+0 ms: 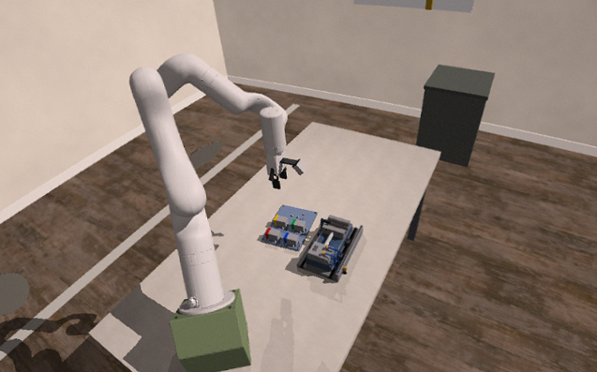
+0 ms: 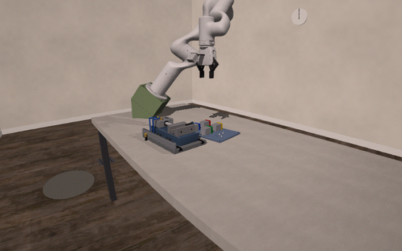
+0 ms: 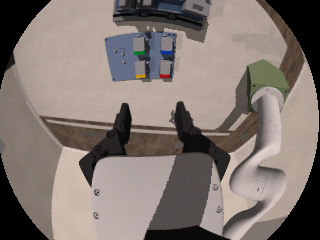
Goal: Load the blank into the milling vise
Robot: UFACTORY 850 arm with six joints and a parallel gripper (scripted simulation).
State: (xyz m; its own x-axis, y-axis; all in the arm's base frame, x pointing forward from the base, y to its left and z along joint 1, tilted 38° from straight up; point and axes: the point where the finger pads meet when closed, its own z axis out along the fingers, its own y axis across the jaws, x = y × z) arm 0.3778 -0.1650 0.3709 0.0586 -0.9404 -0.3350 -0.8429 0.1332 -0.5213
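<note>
My gripper is now 29 cm above the green-ended blank, 4 cm to the left of it and 4 cm short of it. Round my hand: yellow-ended blank 29 cm below, 5 cm to the left, 4 cm ahead; then blue-ended blank 29 cm below, 5 cm to the right, 5 cm behind; then red-ended blank 29 cm below, 5 cm behind, 4 cm to the left.
</note>
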